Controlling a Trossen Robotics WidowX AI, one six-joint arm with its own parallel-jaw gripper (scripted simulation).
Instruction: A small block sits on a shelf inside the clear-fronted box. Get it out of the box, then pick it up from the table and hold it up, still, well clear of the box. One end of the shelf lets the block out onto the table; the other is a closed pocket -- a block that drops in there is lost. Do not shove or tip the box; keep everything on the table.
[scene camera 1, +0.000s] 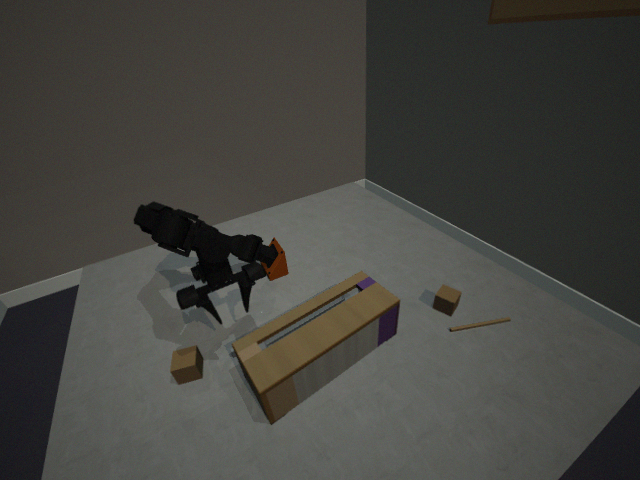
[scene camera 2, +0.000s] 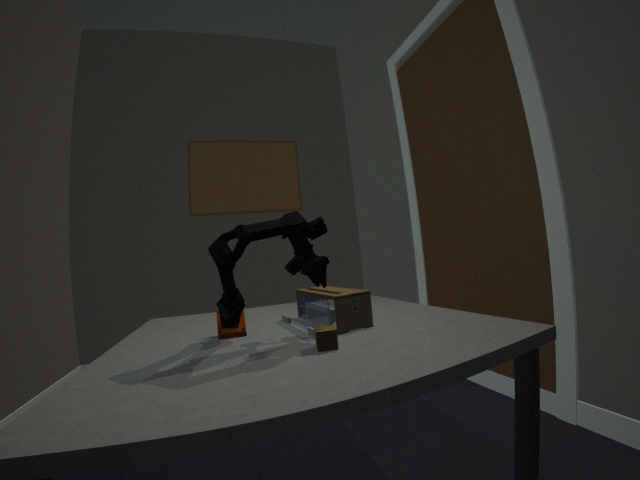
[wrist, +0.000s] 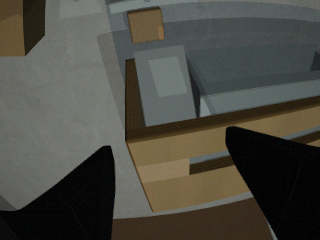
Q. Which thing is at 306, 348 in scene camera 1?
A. A long tan box.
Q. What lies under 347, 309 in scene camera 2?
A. A long tan box.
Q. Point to the gripper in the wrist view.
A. At 170, 145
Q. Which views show the gripper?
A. Scene camera 1, scene camera 2 and the wrist view: all of them.
